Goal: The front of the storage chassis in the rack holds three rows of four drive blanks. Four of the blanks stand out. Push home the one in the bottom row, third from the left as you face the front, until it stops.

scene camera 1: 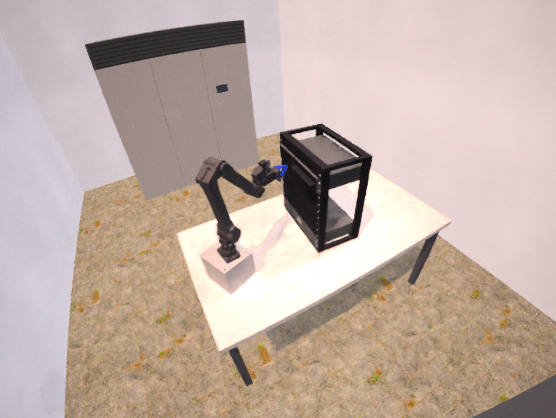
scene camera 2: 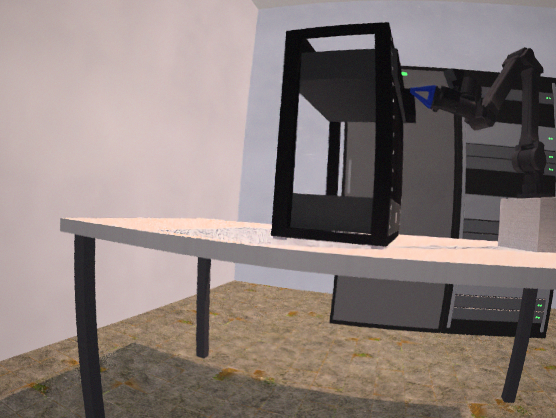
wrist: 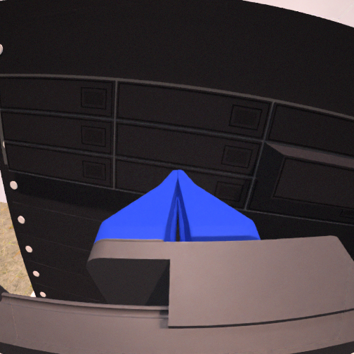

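Seen in the pictures: gripper, fingertip midpoint: (scene camera 1: 287,165) (scene camera 2: 410,90); arm's base, link origin: (scene camera 1: 228,254) (scene camera 2: 534,197).
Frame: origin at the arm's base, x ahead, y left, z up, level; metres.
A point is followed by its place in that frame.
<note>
My gripper (scene camera 1: 287,168) @(z 0.281, x 0.511, y 0.105 m) (scene camera 2: 411,91) @(z 0.281, x 0.511, y 0.105 m) (wrist: 177,178) is shut and empty. In the wrist view its blue fingertips overlap the bottom-row blank of the second column (wrist: 145,176); any gap to it is unclear. The black chassis front (wrist: 116,135) shows three rows of blanks with square latches. In the third column a blank block (wrist: 315,185) stands out, right of the fingertips, its top edge at middle-row height; I cannot tell where the bottom-row blank begins. The top blank above it (wrist: 310,125) looks flush. In the second scene view the protruding part (scene camera 2: 410,110) @(z 0.269, x 0.472, y -0.058 m) sits just below the fingertips.
The black rack (scene camera 1: 323,215) @(z 0.119, x 0.487, y -0.208 m) (scene camera 2: 383,125) @(z 0.113, x 0.622, y 0.277 m) stands on the white table (scene camera 1: 300,290) @(z -0.180, x 0.217, y -0.324 m) (scene camera 2: 200,245) @(z -0.195, x 1.014, y 0.364 m). Its rail with round holes (wrist: 25,235) runs down the left of the wrist view. The arm's base box (scene camera 1: 228,272) @(z -0.004, x -0.062, y -0.102 m) (scene camera 2: 520,222) @(z -0.090, x 0.084, y 0.045 m) is at the table's other end. A tall cabinet (scene camera 1: 175,115) stands behind.
</note>
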